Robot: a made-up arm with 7 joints. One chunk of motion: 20 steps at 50 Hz.
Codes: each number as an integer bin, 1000 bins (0 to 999) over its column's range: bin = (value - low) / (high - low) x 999, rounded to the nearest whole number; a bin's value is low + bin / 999 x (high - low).
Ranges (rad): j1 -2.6..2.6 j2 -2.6..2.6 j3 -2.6..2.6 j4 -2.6..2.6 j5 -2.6..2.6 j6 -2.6..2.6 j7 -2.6..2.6
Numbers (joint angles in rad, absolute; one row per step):
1: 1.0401 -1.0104 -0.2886 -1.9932 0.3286 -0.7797 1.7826
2: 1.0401 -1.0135 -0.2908 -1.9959 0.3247 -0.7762 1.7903
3: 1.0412 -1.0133 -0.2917 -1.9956 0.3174 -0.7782 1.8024
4: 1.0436 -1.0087 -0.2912 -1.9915 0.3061 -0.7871 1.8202
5: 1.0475 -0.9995 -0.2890 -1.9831 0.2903 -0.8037 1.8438
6: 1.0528 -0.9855 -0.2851 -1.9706 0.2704 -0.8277 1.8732
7: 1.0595 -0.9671 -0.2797 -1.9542 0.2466 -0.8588 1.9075
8: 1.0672 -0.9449 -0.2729 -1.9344 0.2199 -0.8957 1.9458
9: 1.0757 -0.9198 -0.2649 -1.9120 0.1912 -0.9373 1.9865
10: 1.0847 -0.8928 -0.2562 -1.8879 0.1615 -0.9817 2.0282
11: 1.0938 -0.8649 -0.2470 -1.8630 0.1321 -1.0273 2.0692
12: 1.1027 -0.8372 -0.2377 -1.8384 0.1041 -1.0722 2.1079
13: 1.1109 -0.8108 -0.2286 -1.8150 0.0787 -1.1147 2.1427
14: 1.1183 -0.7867 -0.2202 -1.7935 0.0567 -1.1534 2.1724
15: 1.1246 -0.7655 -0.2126 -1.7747 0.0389 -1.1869 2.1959
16: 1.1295 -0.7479 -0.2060 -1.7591 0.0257 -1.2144 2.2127
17: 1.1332 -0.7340 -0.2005 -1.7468 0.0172 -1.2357 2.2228
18: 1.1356 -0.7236 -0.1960 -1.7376 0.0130 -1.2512 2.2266
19: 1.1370 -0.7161 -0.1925 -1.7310 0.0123 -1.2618 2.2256
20: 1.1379 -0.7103 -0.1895 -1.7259 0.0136 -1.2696 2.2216
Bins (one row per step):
1: 699 305 444 117 563 350 842
2: 699 305 444 116 562 350 843
3: 700 305 443 116 560 350 846
4: 700 306 444 117 558 348 849
5: 701 307 444 119 555 345 854
6: 702 310 445 121 551 340 859
7: 703 314 446 124 547 335 866
8: 705 318 447 128 542 327 873
9: 706 323 449 132 536 319 881
10: 708 328 450 137 531 311 889
11: 710 333 452 142 525 302 897
12: 711 339 454 146 519 294 904
13: 713 344 456 151 515 285 911
14: 714 348 457 155 510 278 917
15: 716 352 459 159 507 271 921
16: 716 356 460 162 504 266 925
17: 717 358 461 164 503 262 927
18: 718 360 462 166 502 259 927
19: 718 362 463 167 502 257 927
20: 718 363 463 168 502 256 926

